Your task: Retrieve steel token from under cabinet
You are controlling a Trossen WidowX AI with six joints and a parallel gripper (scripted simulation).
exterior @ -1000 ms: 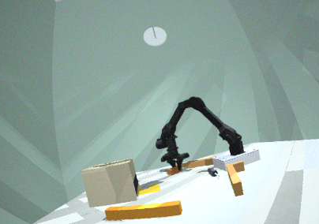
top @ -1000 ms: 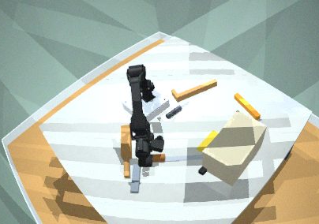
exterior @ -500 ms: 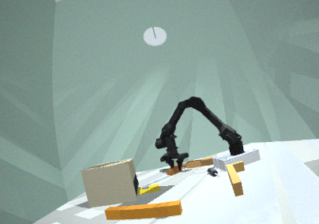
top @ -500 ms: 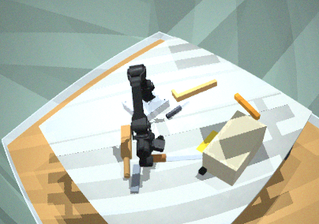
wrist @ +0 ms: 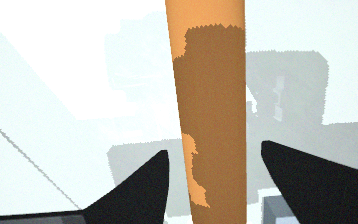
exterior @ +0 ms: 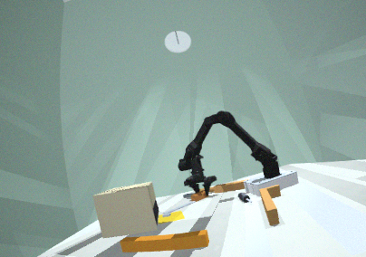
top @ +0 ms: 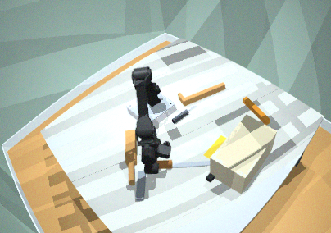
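My gripper tip is 10 cm past the orange paddle, 7 cm to the left of it and 1 cm below it. The rest, counted from my gripper tip: orange bar (11 cm ahead, 62 cm to the left, 1 cm above); grey flat bar (5 cm ahead, 12 cm to the right).
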